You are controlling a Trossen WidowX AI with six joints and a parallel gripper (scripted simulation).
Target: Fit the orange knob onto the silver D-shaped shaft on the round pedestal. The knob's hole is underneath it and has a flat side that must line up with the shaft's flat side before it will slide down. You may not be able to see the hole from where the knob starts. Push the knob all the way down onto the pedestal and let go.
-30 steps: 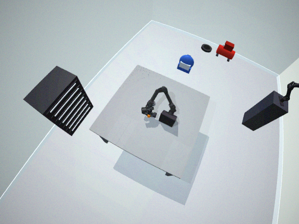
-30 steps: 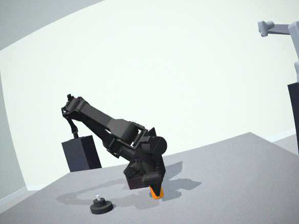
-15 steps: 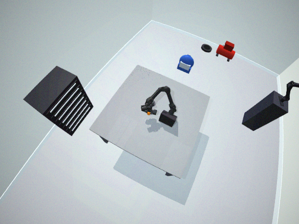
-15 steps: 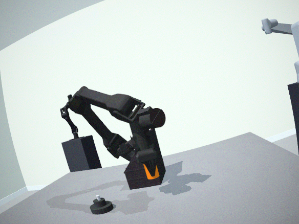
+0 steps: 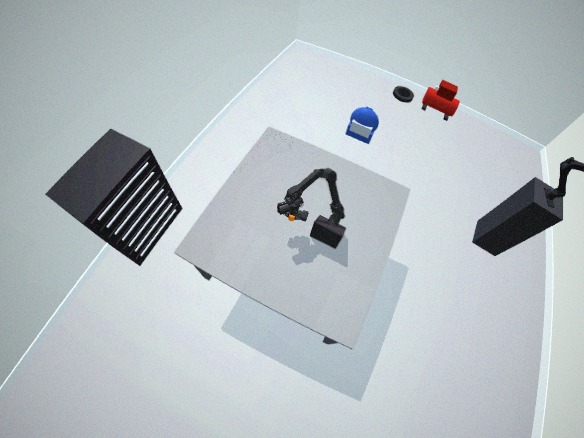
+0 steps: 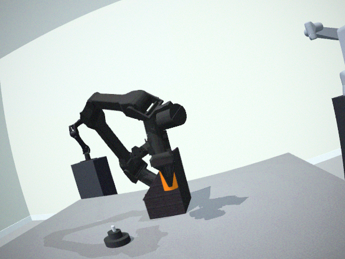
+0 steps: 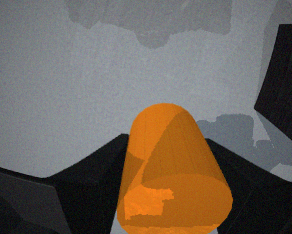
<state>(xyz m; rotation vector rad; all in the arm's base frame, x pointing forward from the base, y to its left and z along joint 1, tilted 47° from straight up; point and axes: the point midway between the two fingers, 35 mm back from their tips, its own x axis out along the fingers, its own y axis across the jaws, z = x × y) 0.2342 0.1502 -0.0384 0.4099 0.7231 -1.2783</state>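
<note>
Now: the orange knob 3 cm above my gripper tip. The rest, counted from my gripper tip: dark round pedestal 7 cm ahead, 19 cm to the right, 12 cm below.
</note>
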